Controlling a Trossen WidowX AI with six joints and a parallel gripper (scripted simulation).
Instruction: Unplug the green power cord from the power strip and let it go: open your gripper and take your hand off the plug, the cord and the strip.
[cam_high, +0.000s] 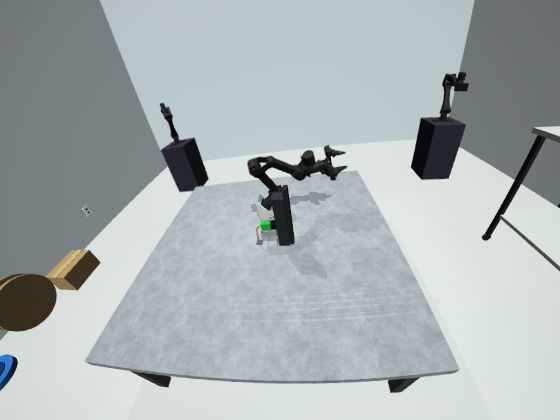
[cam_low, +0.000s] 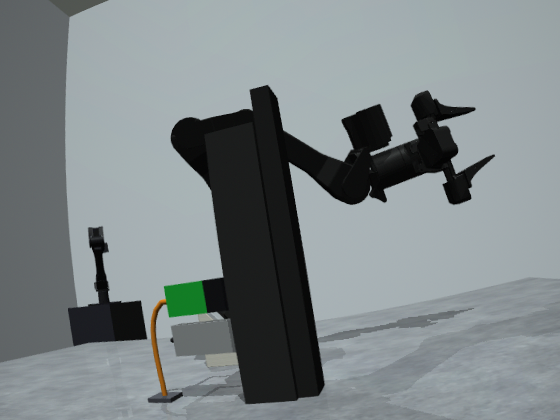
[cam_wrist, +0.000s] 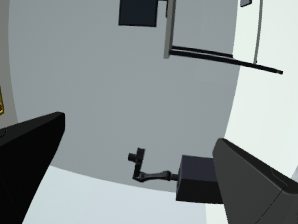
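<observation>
Right now my gripper tip is 280 mm short of the green plug, 390 mm to the left of it and 170 mm above it.
</observation>
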